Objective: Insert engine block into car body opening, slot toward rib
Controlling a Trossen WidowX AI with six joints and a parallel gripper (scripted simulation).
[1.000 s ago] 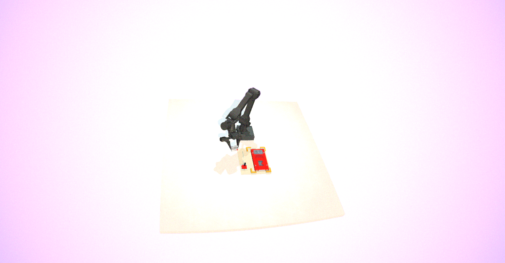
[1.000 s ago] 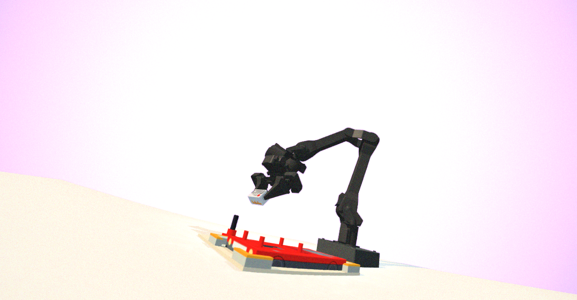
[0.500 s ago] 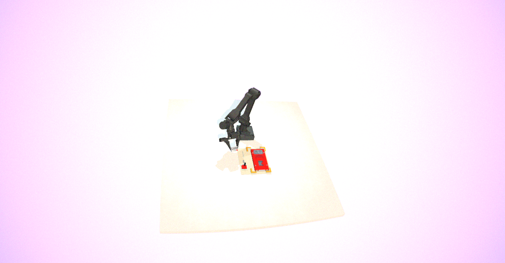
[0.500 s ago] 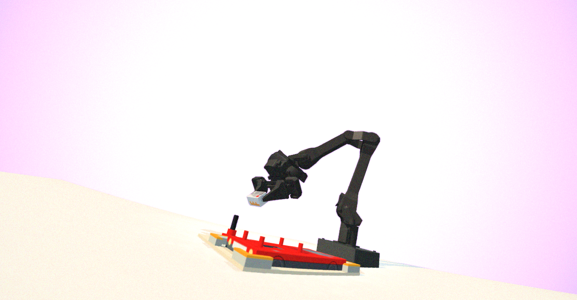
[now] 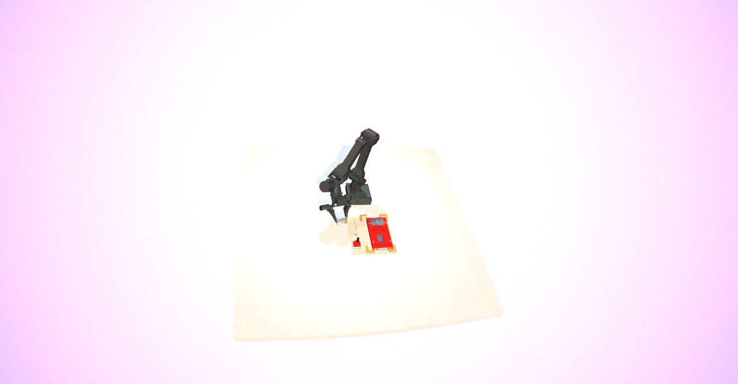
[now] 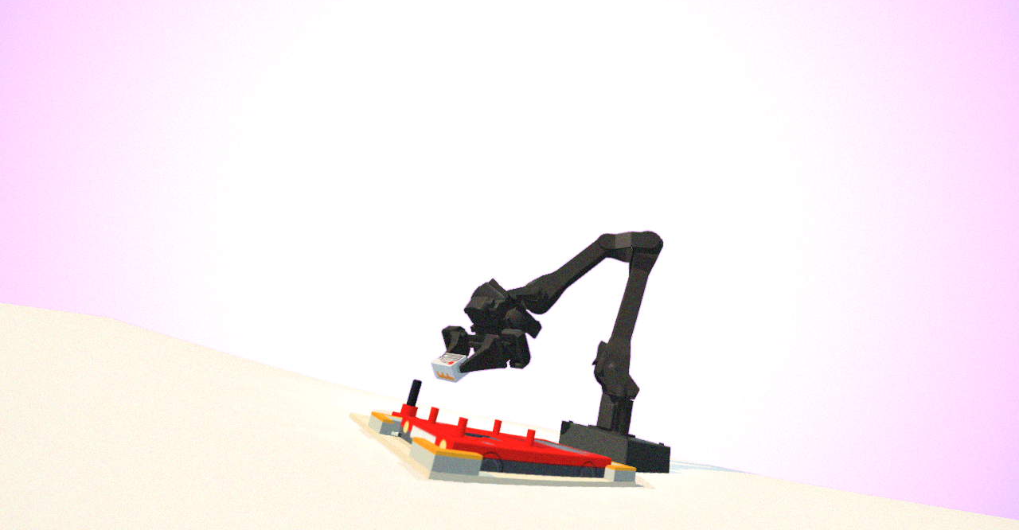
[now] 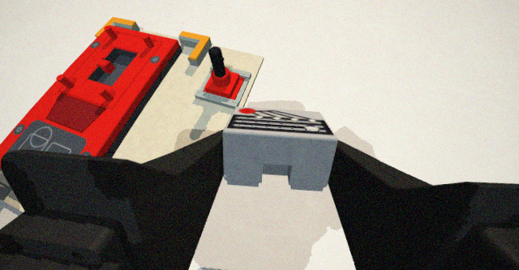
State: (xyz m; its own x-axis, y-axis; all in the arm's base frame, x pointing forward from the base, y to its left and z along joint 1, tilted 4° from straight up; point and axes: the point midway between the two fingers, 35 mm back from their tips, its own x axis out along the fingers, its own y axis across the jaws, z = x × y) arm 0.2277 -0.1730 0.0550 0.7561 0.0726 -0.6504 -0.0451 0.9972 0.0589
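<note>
Right now the black peg is 9 cm ahead of my gripper tip, 6 cm to the left of it and 6 cm below it. Round my gripper tip: engine block: 1 cm behind; beige base plate: 6 cm ahead, 17 cm to the left, 8 cm below.
</note>
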